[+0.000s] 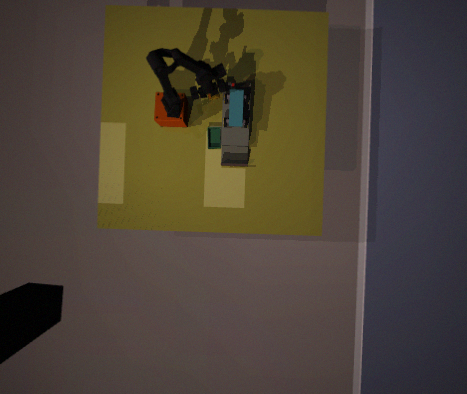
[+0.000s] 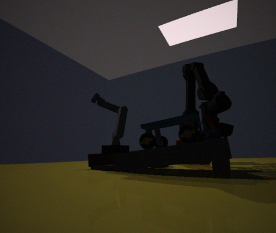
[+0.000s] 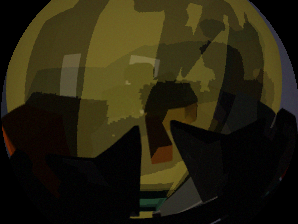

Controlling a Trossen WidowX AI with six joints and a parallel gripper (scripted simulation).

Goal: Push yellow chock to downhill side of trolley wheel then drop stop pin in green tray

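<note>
Right now my gripper tip is 16 cm short of the trolley, 10 cm to the left of it and 8 cm below it. From my gripper tip the other things lie so: yellow chock (2 cm ahead, 1 cm to the left, 1 cm below); then red-headed stop pin (13 cm ahead, 10 cm above, 2 cm to the left).
</note>
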